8 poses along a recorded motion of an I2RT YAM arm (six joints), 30 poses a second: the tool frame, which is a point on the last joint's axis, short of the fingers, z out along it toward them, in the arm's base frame.
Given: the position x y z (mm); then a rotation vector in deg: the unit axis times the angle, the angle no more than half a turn.
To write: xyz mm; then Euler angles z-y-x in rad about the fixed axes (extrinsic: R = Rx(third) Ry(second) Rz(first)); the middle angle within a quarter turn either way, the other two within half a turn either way. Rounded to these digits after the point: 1 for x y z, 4 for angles.
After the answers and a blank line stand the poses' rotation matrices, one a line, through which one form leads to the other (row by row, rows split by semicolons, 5 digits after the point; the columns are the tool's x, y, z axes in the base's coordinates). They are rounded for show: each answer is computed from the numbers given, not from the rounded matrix.
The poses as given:
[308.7, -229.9, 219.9, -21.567, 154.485, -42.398]
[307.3, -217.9, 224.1, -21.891, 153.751, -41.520]
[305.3, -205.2, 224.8, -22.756, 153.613, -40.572]
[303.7, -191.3, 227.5, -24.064, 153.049, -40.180]
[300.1, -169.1, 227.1, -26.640, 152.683, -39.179]
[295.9, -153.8, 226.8, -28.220, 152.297, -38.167]
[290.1, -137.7, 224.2, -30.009, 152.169, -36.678]
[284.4, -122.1, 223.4, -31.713, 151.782, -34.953]
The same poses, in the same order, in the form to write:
[308.7, -229.9, 219.9, 2.9621, 0.3782, 2.6403]
[307.3, -217.9, 224.1, 2.9586, 0.3937, 2.6507]
[305.3, -205.2, 224.8, 2.9458, 0.3996, 2.6649]
[303.7, -191.3, 227.5, 2.9292, 0.4109, 2.6725]
[300.1, -169.1, 227.1, 2.8935, 0.4202, 2.6924]
[295.9, -153.8, 226.8, 2.8706, 0.4290, 2.7099]
[290.1, -137.7, 224.2, 2.8430, 0.4336, 2.7348]
[284.4, -122.1, 223.4, 2.8157, 0.4421, 2.7628]

-0.91441 -0.16593 0.36921; -0.33115 0.83121 -0.44658; -0.23279 -0.53062 -0.81501
-0.90807 -0.16808 0.38361; -0.33833 0.83426 -0.43536; -0.24685 -0.52513 -0.81443
-0.90360 -0.17924 0.38907; -0.34798 0.83682 -0.42267; -0.24983 -0.51731 -0.81852
-0.89617 -0.19328 0.39941; -0.36455 0.83389 -0.41442; -0.25297 -0.51699 -0.81776
-0.88504 -0.22422 0.40795; -0.39295 0.82971 -0.39646; -0.24959 -0.51119 -0.82243
-0.87620 -0.24341 0.41597; -0.41081 0.82852 -0.38052; -0.25202 -0.50429 -0.82594
-0.86729 -0.26697 0.42016; -0.42908 0.82884 -0.35905; -0.25239 -0.49168 -0.83339
-0.85631 -0.28934 0.42780; -0.44730 0.82956 -0.33429; -0.25816 -0.47761 -0.83979

